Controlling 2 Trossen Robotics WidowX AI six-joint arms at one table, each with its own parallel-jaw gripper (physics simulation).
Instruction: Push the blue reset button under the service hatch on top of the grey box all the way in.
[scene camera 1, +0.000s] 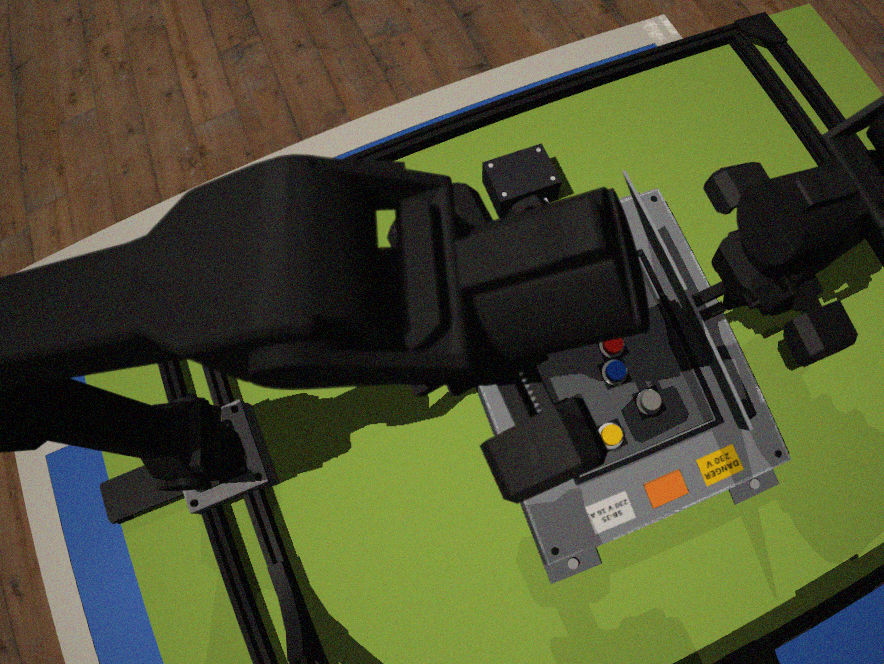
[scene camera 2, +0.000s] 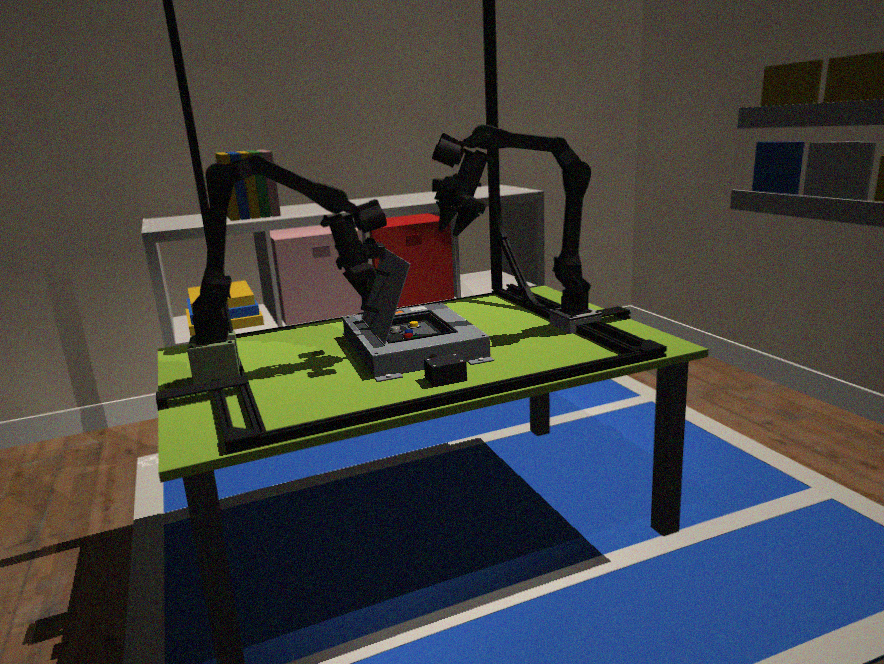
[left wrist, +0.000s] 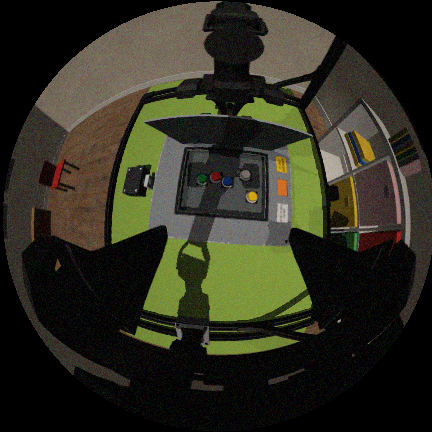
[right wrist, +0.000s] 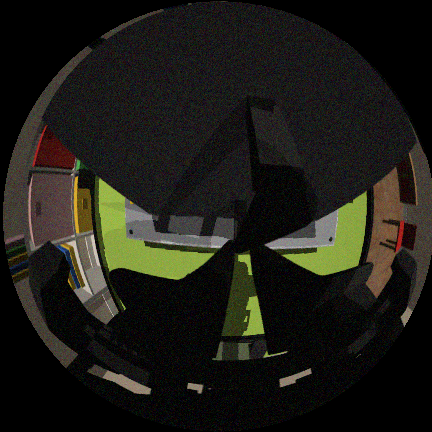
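The grey box (scene camera 1: 544, 525) (scene camera 2: 428, 351) (left wrist: 165, 215) has its service hatch (scene camera 2: 389, 293) (left wrist: 190, 131) (right wrist: 200, 75) swung up steeply, uncovering a dark recess. In it the blue button (scene camera 1: 615, 370) (left wrist: 227, 181) stands between the red button (scene camera 1: 611, 345) (left wrist: 215, 176) and a grey knob (scene camera 1: 648, 401) (left wrist: 245, 174). How far in the blue button stands I cannot tell. My right gripper (scene camera 1: 718, 300) (scene camera 2: 367, 291) (right wrist: 241, 245) is shut on the hatch handle, on the hatch's outer side. My left gripper (scene camera 2: 457, 215) (left wrist: 230, 233) is open and empty, high above the box, touching nothing.
A yellow button (scene camera 1: 611, 434) (left wrist: 252, 196) and a green button (left wrist: 202, 178) share the recess. A small black box (scene camera 1: 519, 175) (scene camera 2: 445, 370) (left wrist: 136, 180) stands beside the grey box. The raised hatch stands between the recess and my right arm. Black rails (scene camera 1: 571, 85) edge the table.
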